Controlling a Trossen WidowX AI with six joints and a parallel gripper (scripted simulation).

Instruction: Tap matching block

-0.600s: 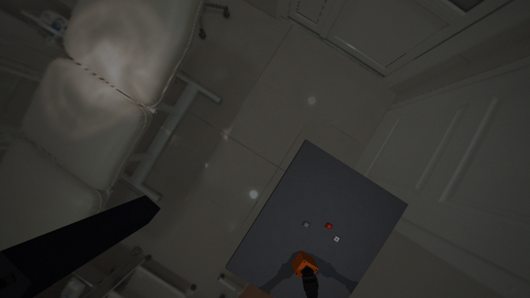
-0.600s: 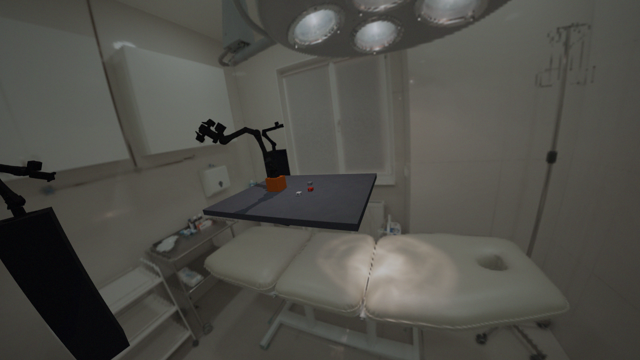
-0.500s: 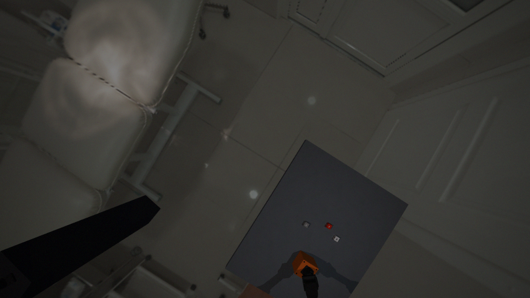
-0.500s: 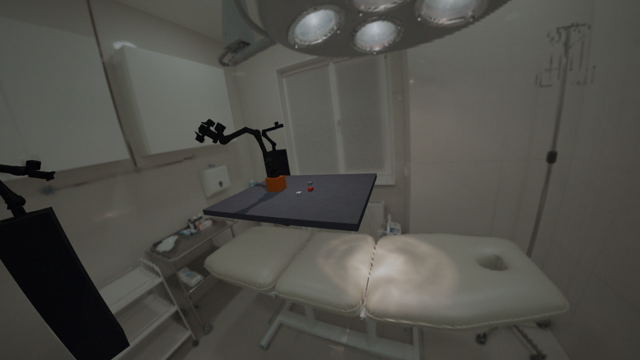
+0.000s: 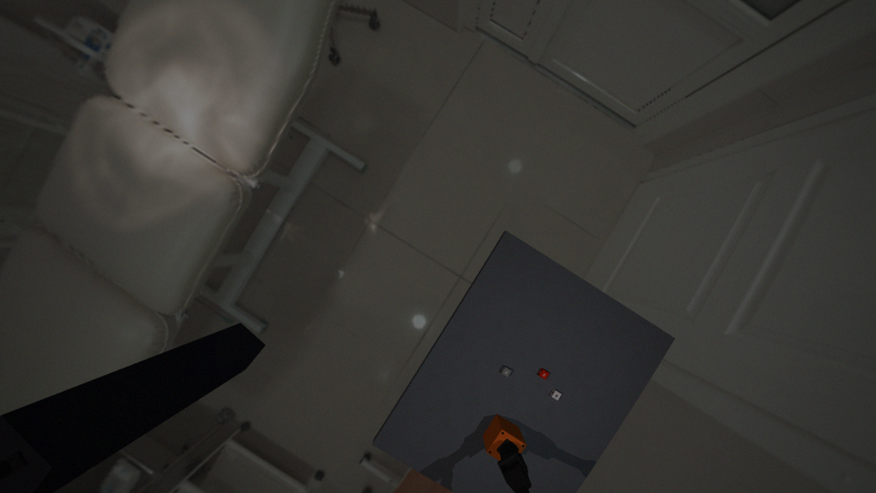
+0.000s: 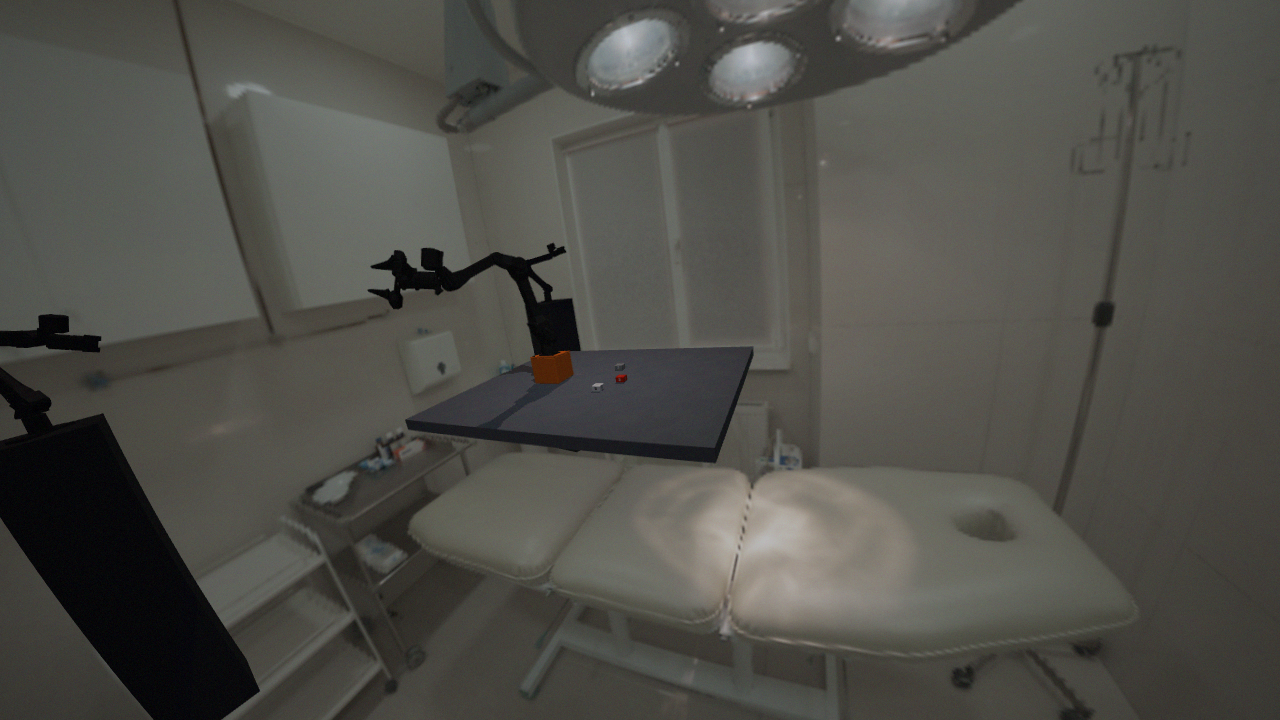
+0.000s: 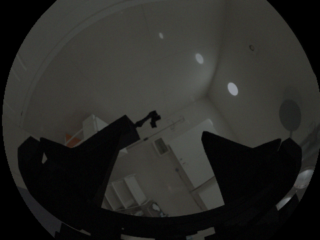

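Right now my gripper tip is 540 mm short of the small red block, 540 mm to the right of it and 490 mm above it. From my gripper tip the other things lie so: white block 510 mm ahead, 430 mm to the left, 490 mm below; grey block 450 mm ahead, 670 mm to the left, 490 mm below.
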